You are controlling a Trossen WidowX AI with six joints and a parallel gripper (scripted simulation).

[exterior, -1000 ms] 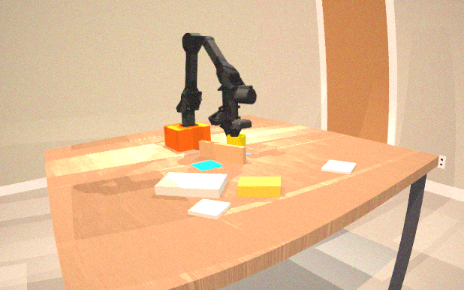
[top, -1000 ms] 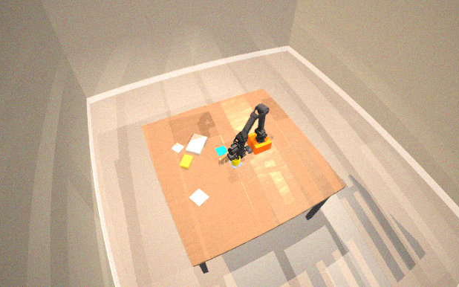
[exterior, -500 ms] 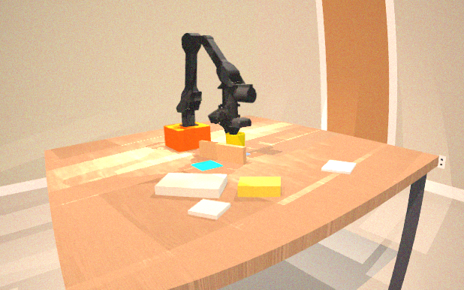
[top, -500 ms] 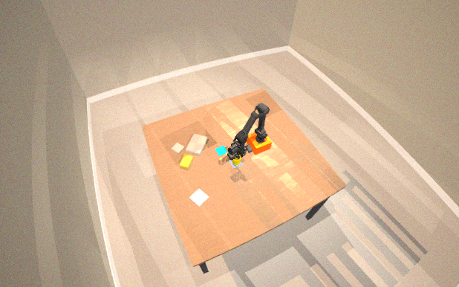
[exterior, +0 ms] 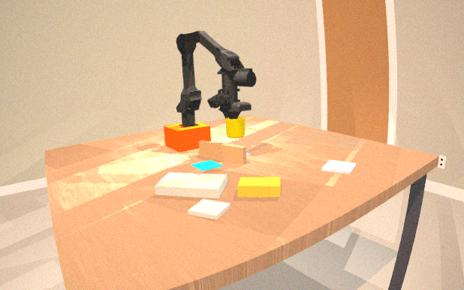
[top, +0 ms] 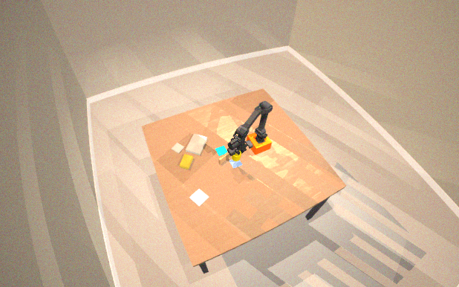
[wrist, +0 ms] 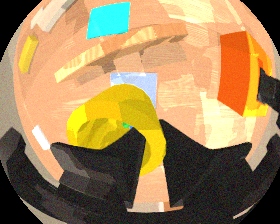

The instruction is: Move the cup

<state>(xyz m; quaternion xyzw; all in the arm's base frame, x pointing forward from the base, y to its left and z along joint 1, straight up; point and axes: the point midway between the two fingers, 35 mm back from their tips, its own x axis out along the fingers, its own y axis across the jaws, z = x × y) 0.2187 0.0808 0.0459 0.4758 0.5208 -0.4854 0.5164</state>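
Right now my gripper tip is 60 mm short of the wooden block, 70 mm to the left of it and 80 mm above it. Round my gripper tip: yellow cup (20 mm ahead); then pale blue pad (30 mm ahead, 110 mm below); then white slab (260 mm ahead, 280 mm to the right, 90 mm below).
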